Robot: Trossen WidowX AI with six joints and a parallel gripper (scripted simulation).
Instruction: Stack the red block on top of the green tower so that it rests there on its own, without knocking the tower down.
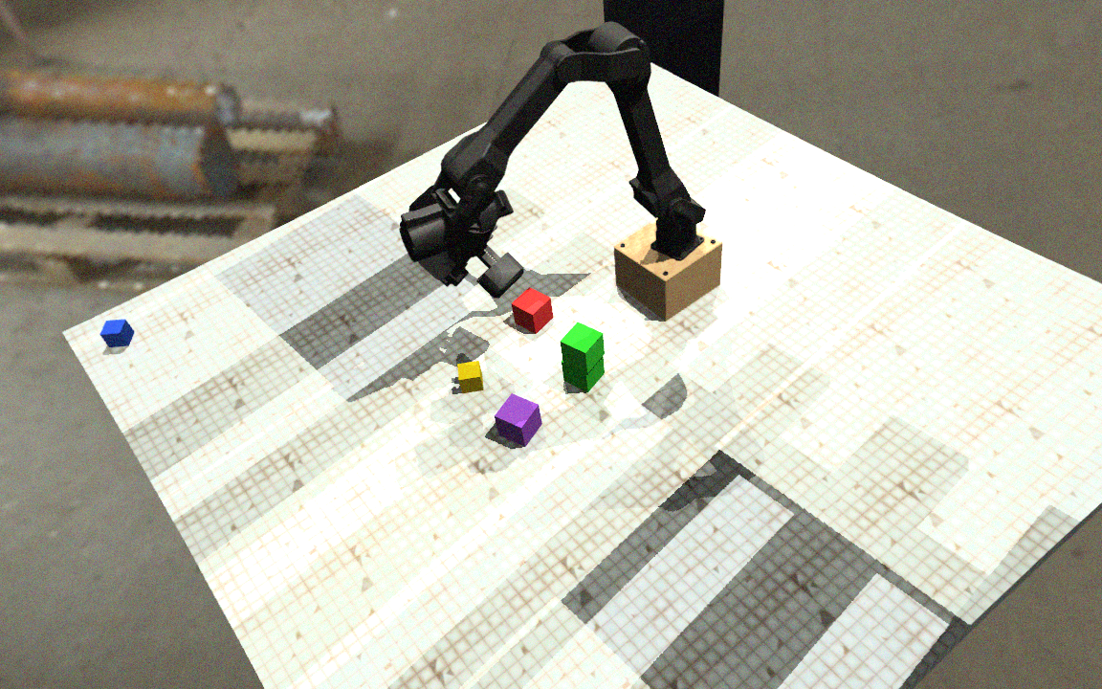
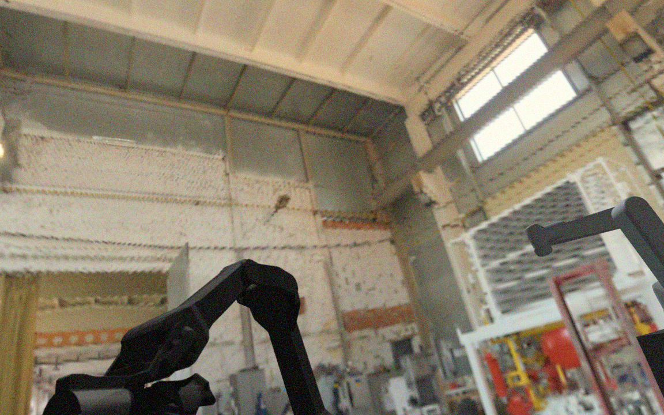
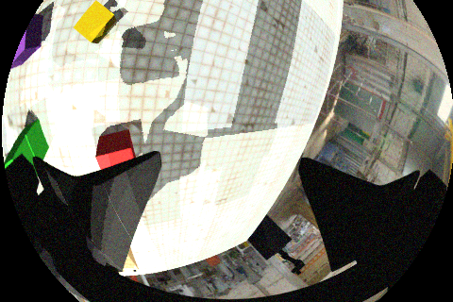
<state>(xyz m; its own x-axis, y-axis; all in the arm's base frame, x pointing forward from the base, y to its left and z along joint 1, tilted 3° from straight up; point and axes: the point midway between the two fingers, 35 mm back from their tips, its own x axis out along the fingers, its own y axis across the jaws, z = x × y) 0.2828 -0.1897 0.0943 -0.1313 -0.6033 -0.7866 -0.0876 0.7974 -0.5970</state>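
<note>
The red block is 60 mm behind my gripper tip, 80 mm to the left of it and 120 mm below it. The rest, counted from my gripper tip: blue block 410 mm ahead, 450 mm to the right, 130 mm below; yellow block 100 mm ahead, 100 mm to the left, 130 mm below; purple block 110 mm ahead, 220 mm to the left, 120 mm below.
</note>
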